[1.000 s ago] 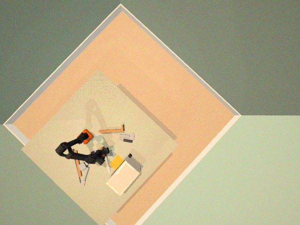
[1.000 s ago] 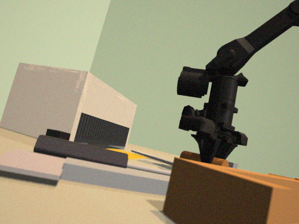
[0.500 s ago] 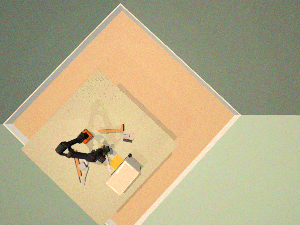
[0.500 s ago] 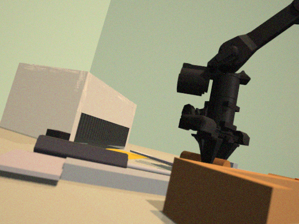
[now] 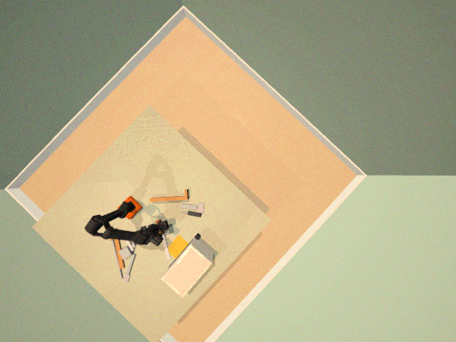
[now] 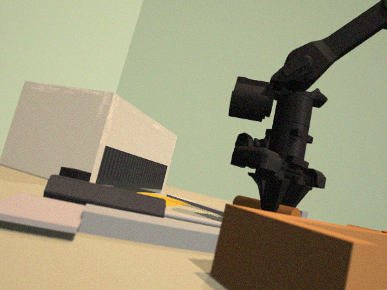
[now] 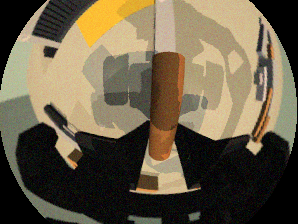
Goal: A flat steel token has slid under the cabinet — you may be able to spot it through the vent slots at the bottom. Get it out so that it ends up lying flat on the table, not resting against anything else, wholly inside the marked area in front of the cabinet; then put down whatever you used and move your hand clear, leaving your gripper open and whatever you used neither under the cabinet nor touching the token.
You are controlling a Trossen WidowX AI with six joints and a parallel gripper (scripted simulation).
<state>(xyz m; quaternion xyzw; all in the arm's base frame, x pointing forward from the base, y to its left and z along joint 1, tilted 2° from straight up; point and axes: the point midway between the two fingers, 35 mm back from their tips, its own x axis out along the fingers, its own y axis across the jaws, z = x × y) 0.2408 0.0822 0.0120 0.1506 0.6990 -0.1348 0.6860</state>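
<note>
The dark screwdriver lies 230 mm to the left of my gripper tip and 70 mm ahead of it. The rest, counted from my gripper tip: token (330 mm ahead, 30 mm to the left, 10 mm below); orange stick (360 mm to the right, 50 mm behind).
</note>
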